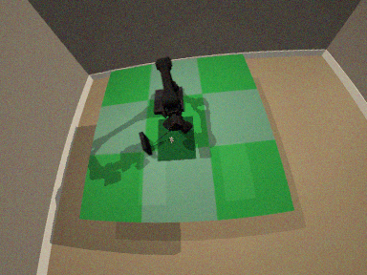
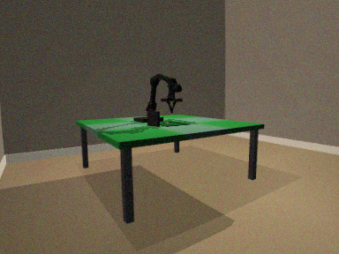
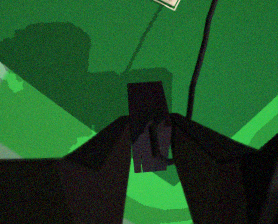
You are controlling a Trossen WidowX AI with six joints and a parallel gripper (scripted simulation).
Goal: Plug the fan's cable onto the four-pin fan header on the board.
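Now: the dark green board 130 mm below my gripper tip, 40 mm to the right of it and 20 mm ahead of it. The rest, counted from my gripper tip: black fan 200 mm to the right, 90 mm ahead, 60 mm below; then fan plug 10 mm below, 10 mm behind.
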